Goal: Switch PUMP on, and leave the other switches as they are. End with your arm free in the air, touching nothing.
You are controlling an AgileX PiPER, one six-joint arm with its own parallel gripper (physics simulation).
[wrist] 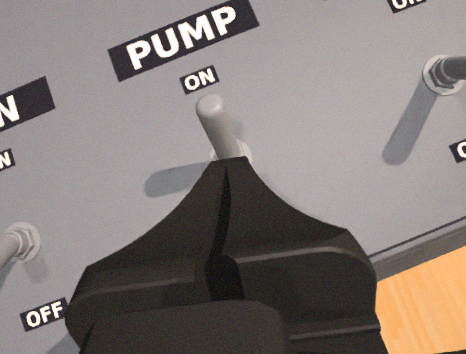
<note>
In view: the gripper (232, 182) and a pump switch (211, 110).
</note>
